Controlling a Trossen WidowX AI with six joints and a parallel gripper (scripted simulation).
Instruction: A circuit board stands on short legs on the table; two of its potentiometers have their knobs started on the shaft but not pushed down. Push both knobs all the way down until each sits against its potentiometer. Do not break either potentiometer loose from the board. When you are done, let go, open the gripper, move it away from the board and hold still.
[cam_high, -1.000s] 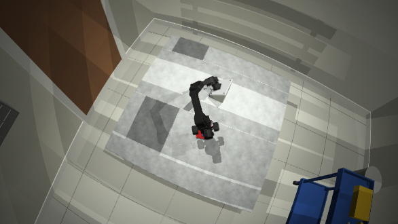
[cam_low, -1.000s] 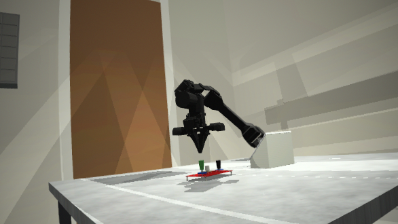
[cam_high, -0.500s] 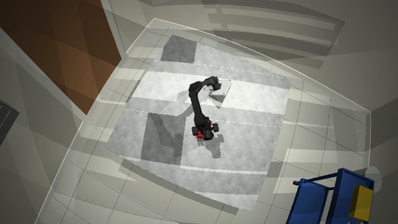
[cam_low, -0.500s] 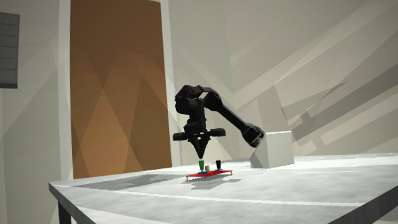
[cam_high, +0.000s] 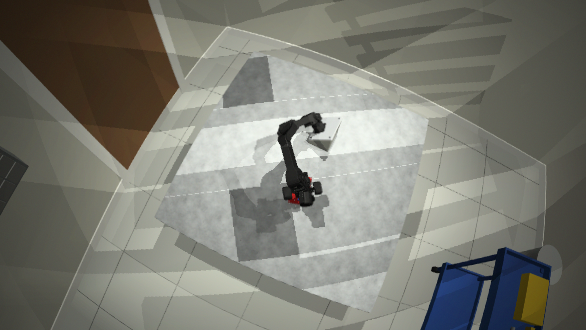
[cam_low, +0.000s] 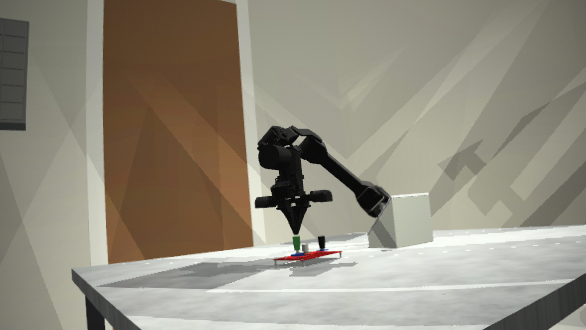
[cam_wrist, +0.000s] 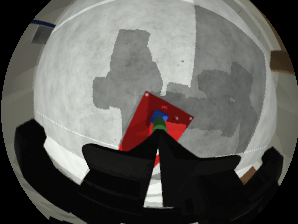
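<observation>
The green knob lies 2 cm below my gripper tip. From my gripper tip the other things lie so: black knob: 10 cm behind, 3 cm below, 1 cm to the right.
</observation>
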